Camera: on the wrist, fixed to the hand. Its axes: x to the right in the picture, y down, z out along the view.
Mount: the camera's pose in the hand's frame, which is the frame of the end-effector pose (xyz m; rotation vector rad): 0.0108 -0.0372 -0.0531 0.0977 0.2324 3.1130
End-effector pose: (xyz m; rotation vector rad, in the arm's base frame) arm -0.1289 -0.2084 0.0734 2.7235 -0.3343 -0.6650
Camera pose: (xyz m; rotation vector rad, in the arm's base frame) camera -0.0885 -0.1641 0.1005 -0.2375 -2.6269 0.6396
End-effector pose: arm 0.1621 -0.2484 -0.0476 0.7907 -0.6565 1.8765
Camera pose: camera 0.1798 -0.1891 -0.0699 0.6713 0.5802 -1.1318
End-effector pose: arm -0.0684 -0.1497 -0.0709 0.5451 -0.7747 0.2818
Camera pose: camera -0.0139 -0.1502 -0.1076 1.0323 0.5723 -2.6782
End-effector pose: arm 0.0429 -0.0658 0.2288 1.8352 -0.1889 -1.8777
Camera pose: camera 0.0852 -0.0255 0.1987 -0.0085 -1.5209 0.6684
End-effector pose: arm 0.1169 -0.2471 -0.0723 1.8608 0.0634 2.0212
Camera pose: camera 0.0745 -0.1974 -0.0791 0.0415 1.3703 -0.5489
